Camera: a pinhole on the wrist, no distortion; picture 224 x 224 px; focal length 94.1 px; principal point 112.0 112.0 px. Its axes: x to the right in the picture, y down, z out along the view. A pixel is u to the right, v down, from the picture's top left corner.
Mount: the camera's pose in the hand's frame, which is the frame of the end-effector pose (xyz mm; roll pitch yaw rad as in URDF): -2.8 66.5 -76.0 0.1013 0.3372 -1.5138
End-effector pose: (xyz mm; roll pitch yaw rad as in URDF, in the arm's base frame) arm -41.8 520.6 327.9 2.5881 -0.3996 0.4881
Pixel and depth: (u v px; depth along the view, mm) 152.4 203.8 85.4
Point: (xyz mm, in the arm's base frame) 20.4 548.5 359.7
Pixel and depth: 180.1 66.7 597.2
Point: -248.0 751.0 -305.8
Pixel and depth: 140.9 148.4 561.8
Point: 264.6 704.8 -63.7
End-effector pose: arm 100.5 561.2 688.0 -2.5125 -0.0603 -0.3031
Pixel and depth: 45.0 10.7 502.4
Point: -416.1 819.0 147.6
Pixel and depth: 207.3 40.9 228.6
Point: -13.7 821.6 776.6
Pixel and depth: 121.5 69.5 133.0
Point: 38.1 597.8 647.7
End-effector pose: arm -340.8 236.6 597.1 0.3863 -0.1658 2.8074
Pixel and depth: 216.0 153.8 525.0
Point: -317.6 964.8 617.1
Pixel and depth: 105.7 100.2 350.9
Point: -193.2 317.0 808.2
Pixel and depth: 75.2 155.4 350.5
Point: -390.4 298.4 934.5
